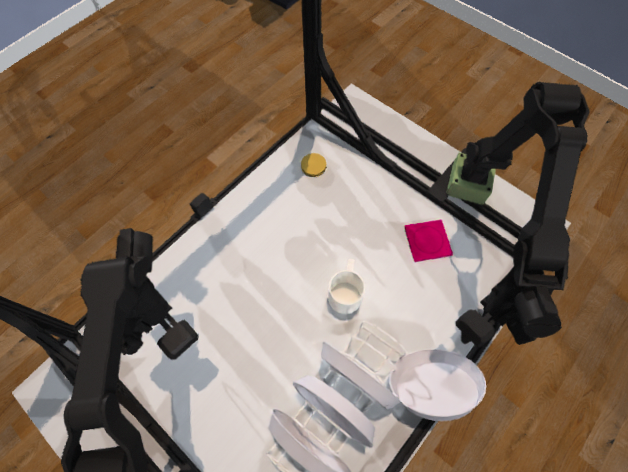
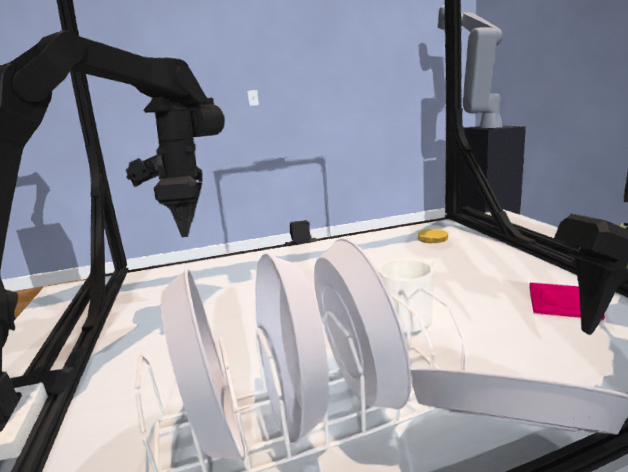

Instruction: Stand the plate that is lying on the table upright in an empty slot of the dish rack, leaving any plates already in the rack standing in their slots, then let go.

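Places are measured from the left arm's base along level axes (x left, y ahead, z down), in metres.
Pixels of known places: left gripper, fingertip midpoint: (image 2: 614, 341); right gripper, fingertip midpoint: (image 1: 168, 323) (image 2: 187, 229); left arm's base, link origin: (image 1: 474, 172).
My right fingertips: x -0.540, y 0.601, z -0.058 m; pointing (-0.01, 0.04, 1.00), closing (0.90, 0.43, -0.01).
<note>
For each thing: its top centre in the pictures, then the offset to it from my right fingertips. "spot": a spot on its surface instead.
- white wire dish rack, surface spot: (image 2: 363, 406) spot: dx +0.439, dy +0.007, dz +0.097 m
- cream mug, surface spot: (image 2: 406, 279) spot: dx +0.342, dy -0.175, dz +0.051 m
- pink square, surface spot: (image 2: 555, 299) (image 1: 424, 243) spot: dx +0.467, dy -0.399, dz +0.129 m
- yellow disc, top centre: (image 2: 433, 233) (image 1: 313, 163) dx +0.125, dy -0.540, dz +0.125 m
The loose white plate (image 1: 439, 386) (image 2: 507, 400) lies nearly flat beside the rack's right end, by the table edge. The white wire dish rack (image 2: 363, 406) holds three upright plates: the right one (image 1: 357, 374) (image 2: 373, 329), the middle one (image 1: 339, 410) (image 2: 307, 355) and the left one (image 1: 304, 449) (image 2: 190, 365). Bare wire loops show beyond the right one. My left gripper (image 1: 476, 327) (image 2: 591, 329) is open and empty, just beyond the loose plate's far rim and above it. My right gripper (image 1: 177, 339) (image 2: 184, 234) is open and empty, high above the table, away from the rack.
A cream mug (image 1: 345, 294) (image 2: 406, 279) stands behind the rack's right end. A pink square (image 1: 428, 240) (image 2: 555, 299) lies on the right part of the table. A yellow disc (image 1: 313, 164) (image 2: 433, 235) lies at the far corner. Black frame bars edge the table.
</note>
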